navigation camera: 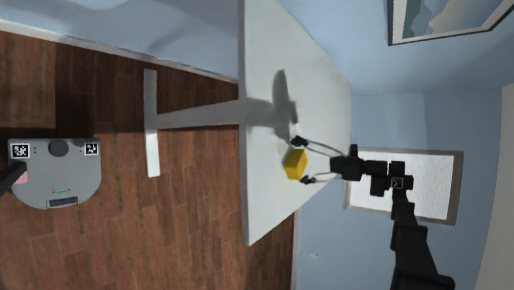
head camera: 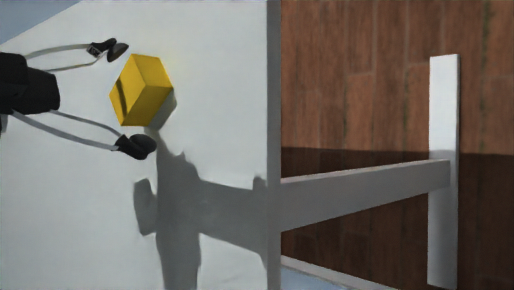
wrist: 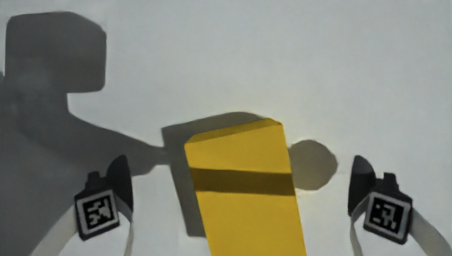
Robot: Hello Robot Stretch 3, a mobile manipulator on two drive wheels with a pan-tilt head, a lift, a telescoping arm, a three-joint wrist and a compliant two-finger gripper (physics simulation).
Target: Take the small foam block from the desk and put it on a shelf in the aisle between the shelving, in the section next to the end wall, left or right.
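Observation:
The yellow foam block rests on the white desk. My gripper is open and points down over the desk. The block lies between its two spread fingers, with a gap on both sides in the wrist view. The gap is wider at the right finger there than at the left. A dark shadow band crosses the block's top. The block's lower end is cut off in the wrist view. The shelving does not show.
The desk's white leg frame stands on the brown wood floor. My base is at the left of the navigation view. A window and a framed picture are on the blue walls beyond the desk.

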